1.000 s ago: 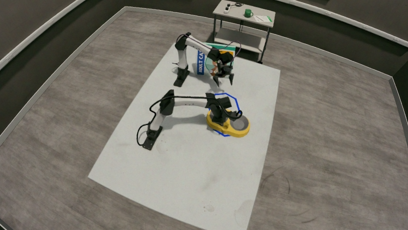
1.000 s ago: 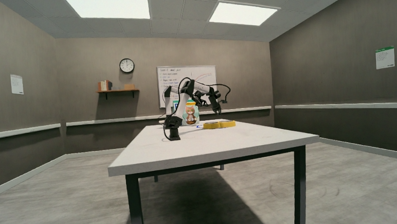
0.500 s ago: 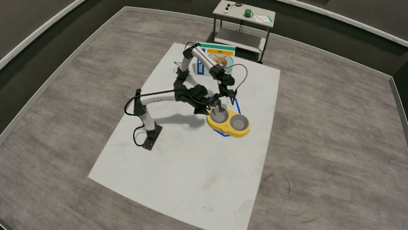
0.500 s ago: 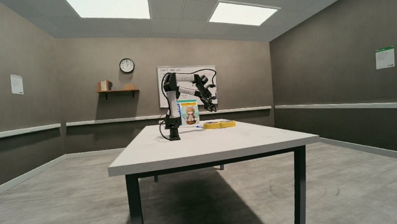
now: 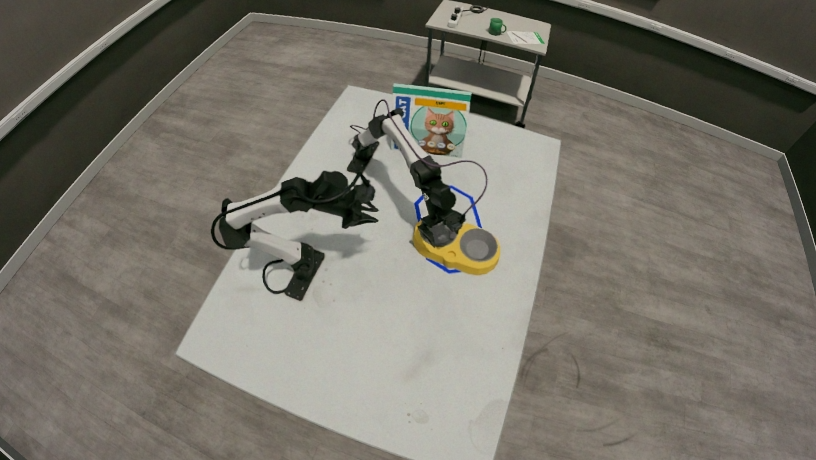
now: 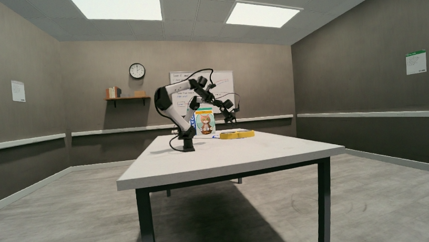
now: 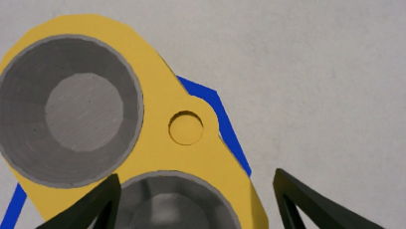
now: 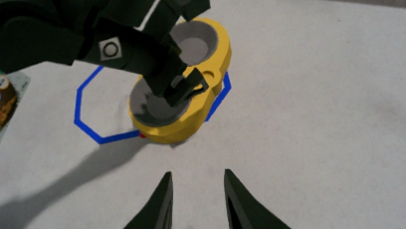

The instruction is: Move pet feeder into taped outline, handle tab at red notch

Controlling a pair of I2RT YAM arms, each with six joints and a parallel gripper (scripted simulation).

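Note:
My left gripper is now 4 cm short of the yellow pet feeder, 4 cm to the right of it and 10 cm above it. Round my left hand: blue taped outline 13 cm to the left, 11 cm below; cat food bag 20 cm behind, 52 cm to the left, 3 cm above.

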